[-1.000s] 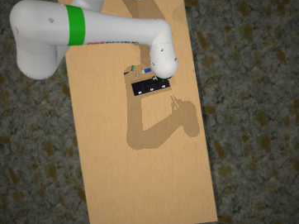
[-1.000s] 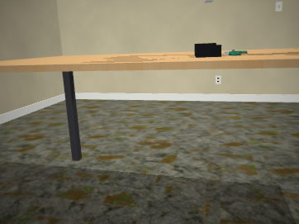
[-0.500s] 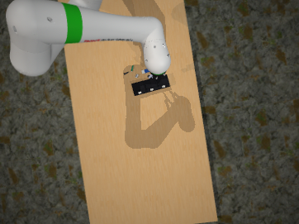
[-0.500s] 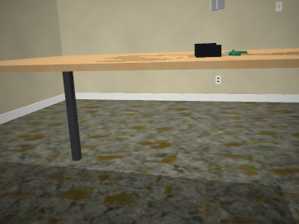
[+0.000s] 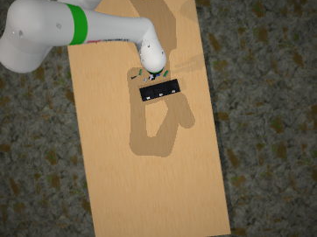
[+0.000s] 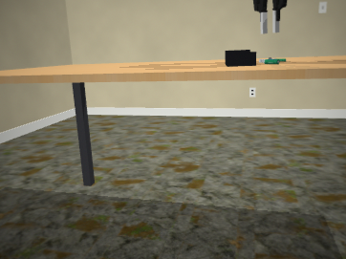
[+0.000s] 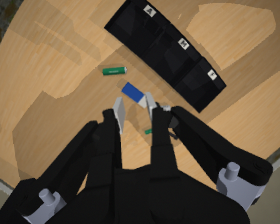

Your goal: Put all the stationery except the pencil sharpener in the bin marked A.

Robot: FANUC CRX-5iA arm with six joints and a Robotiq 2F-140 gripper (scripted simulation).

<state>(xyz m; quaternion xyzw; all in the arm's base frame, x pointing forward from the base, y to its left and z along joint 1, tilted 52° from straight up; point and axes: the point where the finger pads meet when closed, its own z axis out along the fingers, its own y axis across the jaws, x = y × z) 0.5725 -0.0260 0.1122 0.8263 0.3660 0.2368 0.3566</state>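
The blue eraser lies 120 mm below my hand, 20 mm to the right of it and 20 mm behind it. The rest, counted from my hand: black bin (100 mm below, 90 mm ahead, 30 mm to the right); small dark item (150 mm to the right, 120 mm below, 70 mm behind); grey-white pencil sharpener (120 mm below, 90 mm to the right, 10 mm behind).
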